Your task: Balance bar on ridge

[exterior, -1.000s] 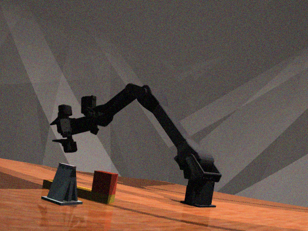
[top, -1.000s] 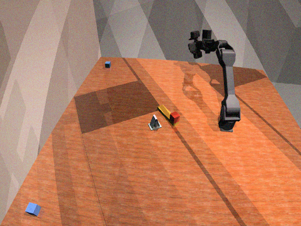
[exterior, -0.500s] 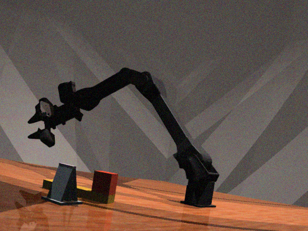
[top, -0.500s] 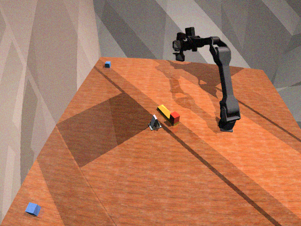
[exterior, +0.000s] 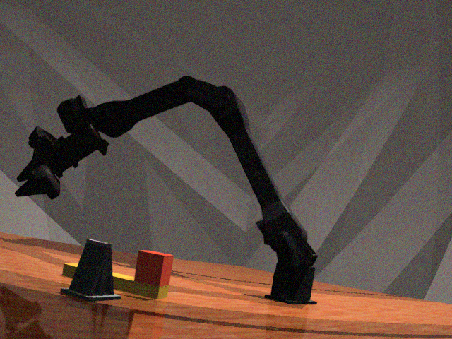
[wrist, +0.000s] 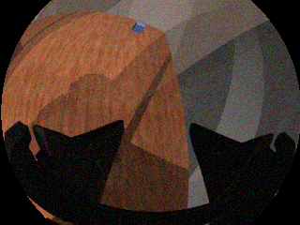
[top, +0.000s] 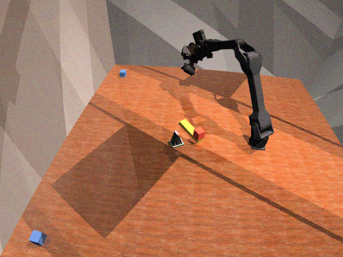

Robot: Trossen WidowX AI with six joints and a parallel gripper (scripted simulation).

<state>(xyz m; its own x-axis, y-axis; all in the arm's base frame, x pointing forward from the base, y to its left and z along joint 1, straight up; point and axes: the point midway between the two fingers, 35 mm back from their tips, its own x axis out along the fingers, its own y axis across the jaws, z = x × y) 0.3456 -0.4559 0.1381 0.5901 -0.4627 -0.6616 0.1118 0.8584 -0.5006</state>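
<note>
Now: the bar 45 cm to the left of my gripper tip, 9 cm below it and 9 cm behind it.
</note>
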